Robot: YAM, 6 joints.
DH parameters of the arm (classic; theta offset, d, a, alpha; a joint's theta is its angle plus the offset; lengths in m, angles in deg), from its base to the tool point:
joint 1: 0 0.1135 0.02 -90
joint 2: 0 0 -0.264 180
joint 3: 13.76 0 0.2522 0
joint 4: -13.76 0 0.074 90
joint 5: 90 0 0 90
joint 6: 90 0.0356 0 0
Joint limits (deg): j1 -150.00..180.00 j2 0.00..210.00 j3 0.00..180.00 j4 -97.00..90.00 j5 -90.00..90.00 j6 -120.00..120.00
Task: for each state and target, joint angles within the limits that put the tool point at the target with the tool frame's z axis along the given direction. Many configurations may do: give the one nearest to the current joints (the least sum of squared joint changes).
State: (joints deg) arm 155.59 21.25 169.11 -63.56 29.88 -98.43
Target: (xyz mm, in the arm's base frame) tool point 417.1 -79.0 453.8 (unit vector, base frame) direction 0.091 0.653 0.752
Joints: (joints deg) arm 166.12 34.55 179.85 -60.49 40.97 -98.43
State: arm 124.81 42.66 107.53 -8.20 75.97 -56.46
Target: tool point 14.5 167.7 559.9 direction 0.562 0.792 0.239
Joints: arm 92.26 61.87 94.67 -15.54 36.35 -56.46
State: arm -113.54 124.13 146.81 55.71 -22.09 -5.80
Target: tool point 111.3 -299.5 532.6 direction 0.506 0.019 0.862
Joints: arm -72.74 98.00 96.56 82.73 -29.27 -5.80
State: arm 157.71 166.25 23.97 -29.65 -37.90 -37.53
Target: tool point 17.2 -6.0 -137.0 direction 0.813 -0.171 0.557
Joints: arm 179.58 209.89 61.85 -66.33 -9.50 -37.53
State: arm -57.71 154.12 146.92 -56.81 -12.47 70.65
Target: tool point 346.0 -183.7 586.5 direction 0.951 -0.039 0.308
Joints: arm -30.29 126.61 175.84 -29.11 -26.47 70.65
